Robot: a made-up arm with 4 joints.
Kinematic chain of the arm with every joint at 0, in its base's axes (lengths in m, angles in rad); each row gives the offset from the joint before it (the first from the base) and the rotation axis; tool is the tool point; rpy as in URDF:
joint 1: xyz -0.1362 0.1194 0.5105 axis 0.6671 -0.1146 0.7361
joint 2: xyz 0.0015 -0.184 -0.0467 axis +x
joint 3: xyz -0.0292 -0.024 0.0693 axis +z
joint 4: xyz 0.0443 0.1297 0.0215 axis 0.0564 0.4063 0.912
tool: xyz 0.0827 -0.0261 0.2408 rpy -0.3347 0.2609 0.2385
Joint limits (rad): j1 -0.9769..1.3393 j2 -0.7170..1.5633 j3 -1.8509..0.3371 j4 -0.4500..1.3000
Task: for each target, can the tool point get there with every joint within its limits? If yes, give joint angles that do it. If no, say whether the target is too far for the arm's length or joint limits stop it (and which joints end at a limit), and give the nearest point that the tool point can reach.
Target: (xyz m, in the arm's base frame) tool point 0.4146 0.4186 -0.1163
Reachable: no: too far | nearest point 0.2455 0.3000 0.1097 | short by 0.306 m
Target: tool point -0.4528 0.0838 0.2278
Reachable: no: joint limits stop it (at a limit: joint 1, joint 2, joint 3, joint 4) | nearest point -0.2524 0.2324 0.6427 | short by 0.484 m
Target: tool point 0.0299 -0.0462 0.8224
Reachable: yes | joints -0.5110 0.4685 -0.2599 1.0498
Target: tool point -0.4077 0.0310 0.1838
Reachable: no: joint limits stop it (at a limit: joint 1, joint 2, joint 3, joint 4) | nearest point 0.0226 0.1691 0.3837 | short by 0.494 m
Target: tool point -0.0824 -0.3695 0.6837
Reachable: yes | joints -0.4182 1.3842 -0.4570 0.5373
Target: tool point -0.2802 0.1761 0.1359
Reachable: no: joint limits stop it (at a limit: joint 1, joint 2, joint 3, joint 4) | nearest point 0.0226 0.1691 0.3837 | short by 0.391 m
